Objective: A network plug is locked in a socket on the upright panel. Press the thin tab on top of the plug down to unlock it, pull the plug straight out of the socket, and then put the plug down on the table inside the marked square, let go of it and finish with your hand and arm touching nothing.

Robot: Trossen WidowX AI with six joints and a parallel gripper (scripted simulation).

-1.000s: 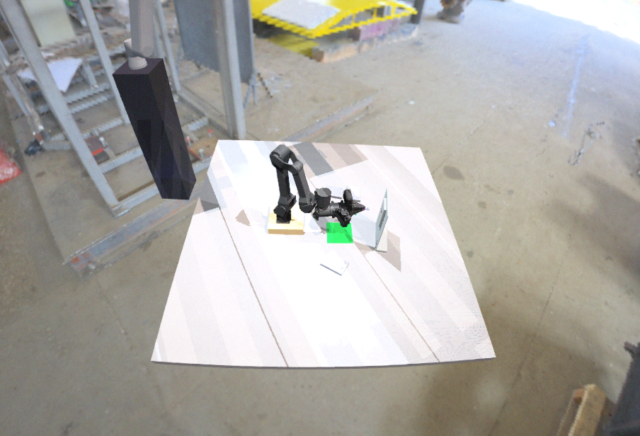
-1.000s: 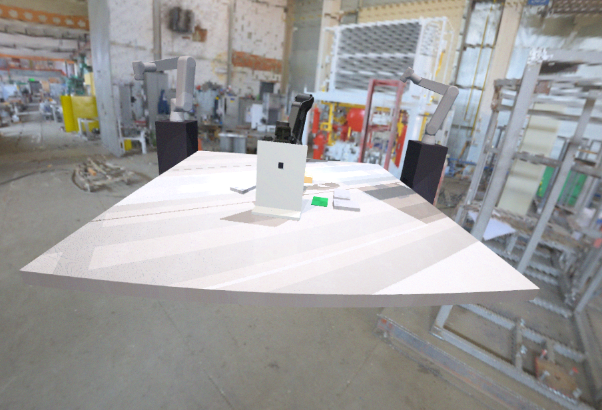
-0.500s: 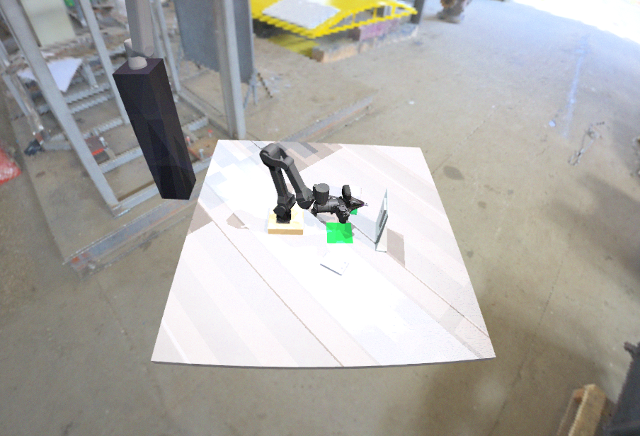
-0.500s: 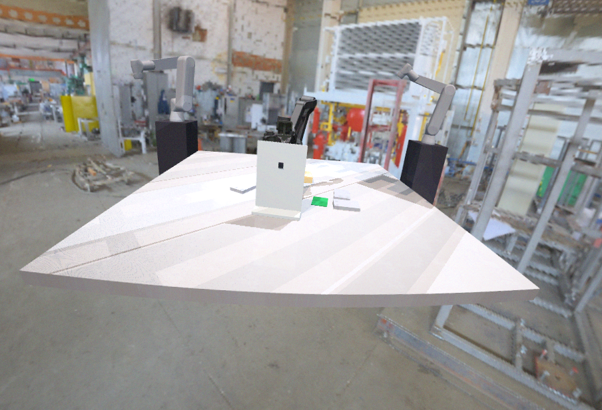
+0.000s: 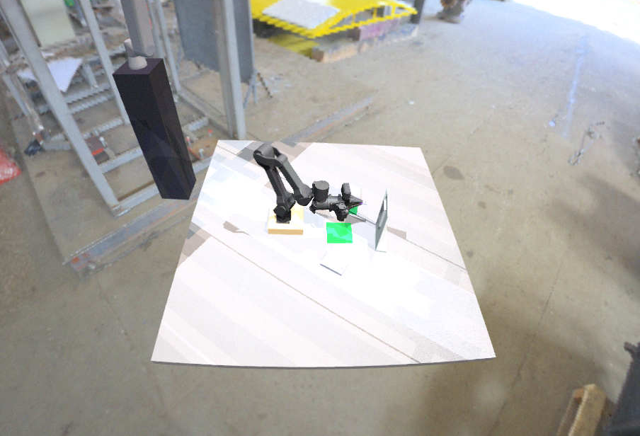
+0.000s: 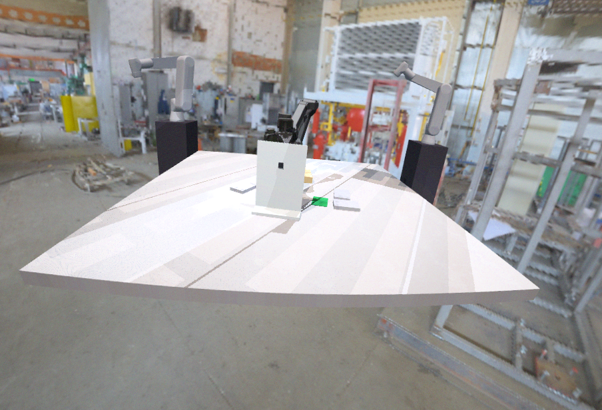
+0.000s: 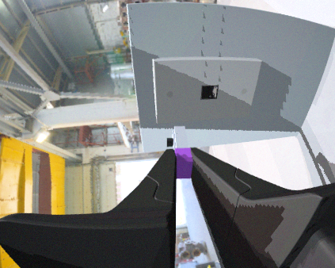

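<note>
The green marked square is 220 mm below my gripper tip and 70 mm behind it. The rest, counted from my gripper tip: purple plug (right at my gripper tip); white upright panel (110 mm below, 110 mm ahead, 10 mm to the right).
</note>
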